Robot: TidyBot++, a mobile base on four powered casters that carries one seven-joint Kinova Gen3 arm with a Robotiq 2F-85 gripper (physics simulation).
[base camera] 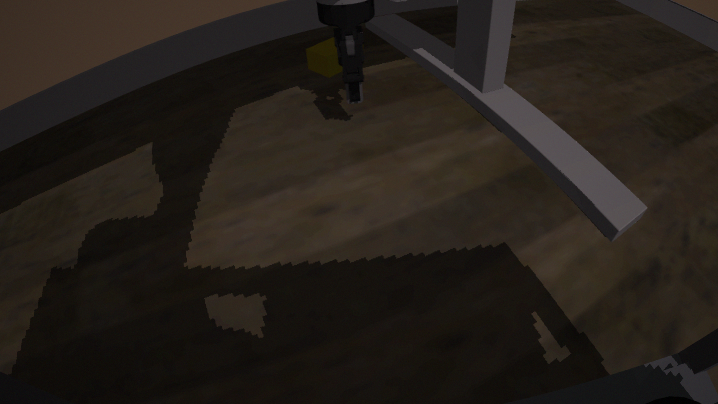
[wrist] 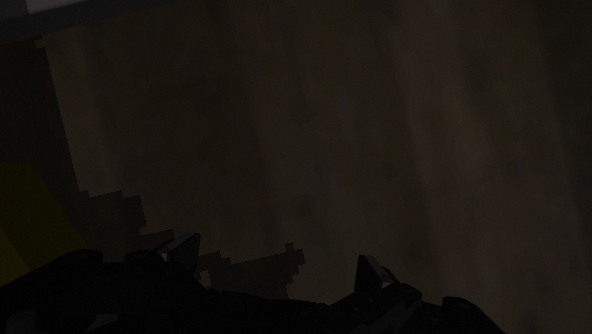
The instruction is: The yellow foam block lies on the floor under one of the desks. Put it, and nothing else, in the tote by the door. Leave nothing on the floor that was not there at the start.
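Places are measured from the arm's base along level axes (x ahead, y right, z down), in millimetres.
Pixels of known places: gripper, between the fingertips: [base camera: 353, 86] [wrist: 277, 261].
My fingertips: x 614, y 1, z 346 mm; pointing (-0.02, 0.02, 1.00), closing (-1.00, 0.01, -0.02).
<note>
Ahead of a thing's pixels: the offset from my fingertips to its middle. "*": to the spot under its first point. Level surfaces: height alone.
The yellow foam block @[dx +173, dy -26, dz +28 mm] [base camera: 322, 59] [wrist: 35, 215] lies on the floor near the wall, partly hidden behind my gripper in the base camera view. In the wrist view it shows at the left edge, outside the left finger. My gripper [base camera: 354, 95] [wrist: 277, 261] points down, open, with nothing between its fingers. In the base camera view the fingers line up one behind the other, just right of and nearer than the block. The tote does not show in either view.
A light grey desk foot @[* dx -127, dy +285, dz +25 mm] [base camera: 557, 145] runs along the floor right of the gripper, with an upright desk leg @[* dx +18, dy +201, dz -59 mm] [base camera: 482, 45] on it. A grey baseboard [base camera: 150, 60] runs along the wall behind the block. Dark shadows cross the wooden floor @[dz +50 mm] [base camera: 326, 190].
</note>
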